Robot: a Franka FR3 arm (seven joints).
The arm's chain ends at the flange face. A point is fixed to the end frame.
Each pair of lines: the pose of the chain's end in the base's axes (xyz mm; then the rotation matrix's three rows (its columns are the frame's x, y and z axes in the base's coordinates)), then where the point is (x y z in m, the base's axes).
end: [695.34 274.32 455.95], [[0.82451 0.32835 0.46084], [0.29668 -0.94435 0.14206], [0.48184 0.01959 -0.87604]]
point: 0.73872 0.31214 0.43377
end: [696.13 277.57 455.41], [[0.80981 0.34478 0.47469], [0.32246 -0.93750 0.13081], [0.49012 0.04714 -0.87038]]
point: 0.73924 0.31567 0.43318
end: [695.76 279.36 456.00], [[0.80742 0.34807 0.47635], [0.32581 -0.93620 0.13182], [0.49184 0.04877 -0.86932]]
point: 0.73879 0.31760 0.43384
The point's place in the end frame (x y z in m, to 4 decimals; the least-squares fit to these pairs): 0.0363 -0.0219 0.0448
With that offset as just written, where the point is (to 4 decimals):
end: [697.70 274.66 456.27], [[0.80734 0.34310 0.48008], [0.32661 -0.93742 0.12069], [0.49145 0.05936 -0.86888]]
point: 0.7410 0.3125 0.4339
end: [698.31 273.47 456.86], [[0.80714 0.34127 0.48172], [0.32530 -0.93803 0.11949], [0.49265 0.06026 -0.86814]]
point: 0.7417 0.3112 0.4345
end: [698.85 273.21 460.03], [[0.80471 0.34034 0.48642], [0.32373 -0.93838 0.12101], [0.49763 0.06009 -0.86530]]
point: 0.7424 0.3109 0.4380
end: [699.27 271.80 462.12], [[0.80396 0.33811 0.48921], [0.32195 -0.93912 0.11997], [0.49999 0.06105 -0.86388]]
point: 0.7430 0.3094 0.4402
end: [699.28 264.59 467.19], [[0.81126 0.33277 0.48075], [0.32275 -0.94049 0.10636], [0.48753 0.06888 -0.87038]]
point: 0.7430 0.3017 0.4444
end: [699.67 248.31 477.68], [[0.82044 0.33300 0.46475], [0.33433 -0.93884 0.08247], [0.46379 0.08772 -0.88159]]
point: 0.7430 0.2847 0.4531
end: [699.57 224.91 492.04], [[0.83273 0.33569 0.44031], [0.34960 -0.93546 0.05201], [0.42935 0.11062 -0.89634]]
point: 0.7422 0.2604 0.4650
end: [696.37 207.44 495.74], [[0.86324 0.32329 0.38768], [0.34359 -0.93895 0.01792], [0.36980 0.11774 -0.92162]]
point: 0.7380 0.2413 0.4653
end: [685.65 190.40 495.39], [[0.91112 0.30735 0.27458], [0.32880 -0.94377 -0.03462], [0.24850 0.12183 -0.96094]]
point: 0.7243 0.2215 0.4587
